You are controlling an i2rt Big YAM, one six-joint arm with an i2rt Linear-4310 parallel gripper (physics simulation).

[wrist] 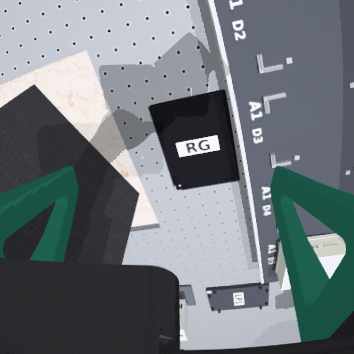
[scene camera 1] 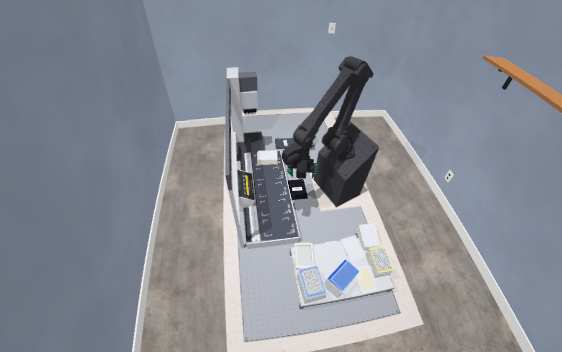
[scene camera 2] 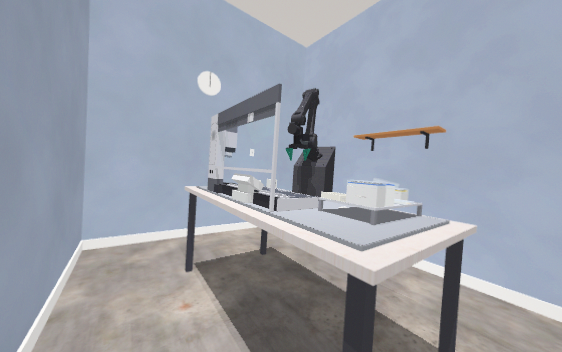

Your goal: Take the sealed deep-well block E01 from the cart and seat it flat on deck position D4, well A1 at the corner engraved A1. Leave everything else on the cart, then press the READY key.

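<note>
The cart (scene camera 1: 325, 255) (scene camera 2: 412, 203) carries several pieces of labware. No label E01 is readable. A blue-topped block (scene camera 1: 344, 275) sits turned at an angle near its middle; a plain white box (scene camera 1: 369, 235) is at its back right corner. The dark deck (scene camera 1: 272, 200) (wrist: 315, 30) has corner brackets; the engraved A1 D4 label (wrist: 266, 201) shows in the wrist view beside the right finger, which partly covers that position. My gripper (scene camera 1: 302, 171) (scene camera 2: 298, 156) (wrist: 173, 177) is open and empty, high above the RG pad's area beside the deck, away from the cart. The READY key is not readable.
A black RG pad (scene camera 1: 297, 189) (wrist: 197, 165) and an LP1 pad (wrist: 225, 297) lie beside the deck. A white box (scene camera 1: 267, 157) stands at the deck's far end. A tilted panel (scene camera 1: 246, 185) and upright frame (scene camera 2: 275, 155) line its other side. Blue-rimmed (scene camera 1: 312, 282) and yellow-rimmed (scene camera 1: 381, 260) racks share the cart.
</note>
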